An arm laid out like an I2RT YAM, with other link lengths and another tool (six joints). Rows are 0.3 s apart.
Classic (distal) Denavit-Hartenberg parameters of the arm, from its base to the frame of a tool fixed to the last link. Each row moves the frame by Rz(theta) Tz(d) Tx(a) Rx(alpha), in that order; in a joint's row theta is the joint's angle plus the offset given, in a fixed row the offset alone. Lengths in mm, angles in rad.
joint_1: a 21.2  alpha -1.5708  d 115.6  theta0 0
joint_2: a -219.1  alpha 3.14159  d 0  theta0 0
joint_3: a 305.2  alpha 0  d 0  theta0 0.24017
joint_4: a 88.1  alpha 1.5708  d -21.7  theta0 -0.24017
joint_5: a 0  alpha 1.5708  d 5.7  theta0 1.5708
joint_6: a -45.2  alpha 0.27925  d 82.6  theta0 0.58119
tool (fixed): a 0  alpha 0  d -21  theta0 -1.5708
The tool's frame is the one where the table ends.
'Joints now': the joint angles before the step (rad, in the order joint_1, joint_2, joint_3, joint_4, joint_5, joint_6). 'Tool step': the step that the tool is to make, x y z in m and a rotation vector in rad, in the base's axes. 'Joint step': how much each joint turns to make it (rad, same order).
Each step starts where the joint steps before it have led.
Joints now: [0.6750 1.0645 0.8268 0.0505 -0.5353 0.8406]
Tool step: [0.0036 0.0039 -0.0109 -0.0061 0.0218 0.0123]
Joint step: [0.0014 0.0294 -0.0091 0.0216 -0.0125 0.0077]
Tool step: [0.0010 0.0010 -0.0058 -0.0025 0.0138 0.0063]
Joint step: [0.0001 0.0089 -0.0092 0.0090 -0.0075 0.0062]
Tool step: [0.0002 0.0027 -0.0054 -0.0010 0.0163 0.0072]
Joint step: [0.0060 0.0122 -0.0062 0.0107 -0.0032 0.0106]
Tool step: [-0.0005 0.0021 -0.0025 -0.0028 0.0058 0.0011]
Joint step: [0.0061 0.0062 -0.0017 0.0033 0.0046 0.0030]
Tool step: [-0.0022 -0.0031 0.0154 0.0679 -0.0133 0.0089]
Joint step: [0.0002 -0.0182 0.0002 0.0613 -0.0167 0.0492]
